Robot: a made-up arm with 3 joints.
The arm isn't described. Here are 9 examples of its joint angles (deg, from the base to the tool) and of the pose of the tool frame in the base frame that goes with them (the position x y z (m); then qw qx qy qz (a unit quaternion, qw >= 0)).
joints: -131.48 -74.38 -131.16
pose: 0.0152 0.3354 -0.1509 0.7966 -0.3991 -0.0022 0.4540
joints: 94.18 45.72 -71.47
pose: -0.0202 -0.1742 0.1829 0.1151 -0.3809 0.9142 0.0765
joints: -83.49 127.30 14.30
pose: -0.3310 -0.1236 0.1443 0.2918 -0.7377 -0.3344 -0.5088
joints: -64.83 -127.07 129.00
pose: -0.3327 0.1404 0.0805 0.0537 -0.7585 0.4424 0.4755
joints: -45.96 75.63 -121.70
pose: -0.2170 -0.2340 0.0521 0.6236 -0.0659 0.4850 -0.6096
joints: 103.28 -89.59 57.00
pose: 0.2255 0.1932 0.0602 0.6525 0.1207 0.2789 -0.6942
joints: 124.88 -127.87 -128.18
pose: 0.4401 0.2777 0.0167 0.2615 -0.8979 -0.3531 -0.0259
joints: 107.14 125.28 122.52
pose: 0.2985 -0.0437 0.1485 0.4554 0.3730 -0.0615 0.8060
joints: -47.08 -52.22 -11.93
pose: -0.0433 0.2729 0.1382 0.8560 0.3830 -0.2711 0.2167
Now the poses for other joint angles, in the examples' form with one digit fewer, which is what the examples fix.
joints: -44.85 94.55 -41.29
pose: -0.183 -0.256 0.231 0.678 -0.537 -0.021 -0.502
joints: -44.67 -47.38 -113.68
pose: -0.129 0.293 -0.016 0.755 0.075 0.519 0.395
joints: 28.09 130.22 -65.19
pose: 0.130 -0.206 0.498 0.289 -0.860 0.306 -0.289
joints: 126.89 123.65 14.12
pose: 0.250 -0.131 -0.112 0.261 -0.294 0.393 0.831
